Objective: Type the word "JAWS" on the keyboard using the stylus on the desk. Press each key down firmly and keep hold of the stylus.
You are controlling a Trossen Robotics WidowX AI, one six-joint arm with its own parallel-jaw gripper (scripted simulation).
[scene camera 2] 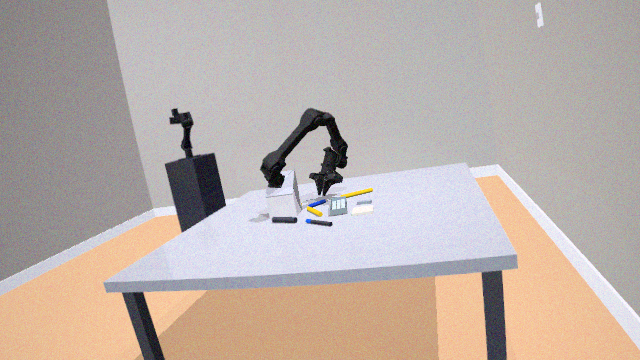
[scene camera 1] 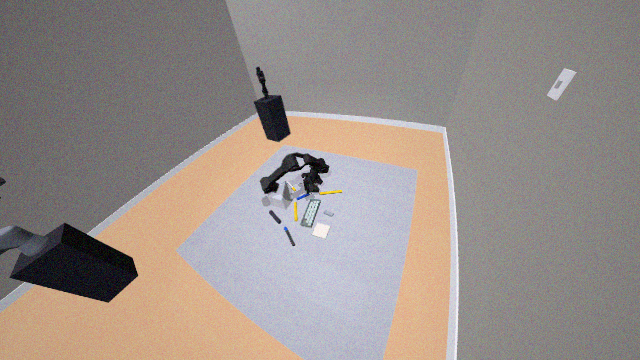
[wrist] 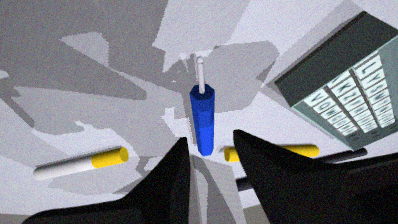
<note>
In view: the gripper [wrist: 210, 139], a stylus [wrist: 202, 96] and a white marker [wrist: 120, 155].
</note>
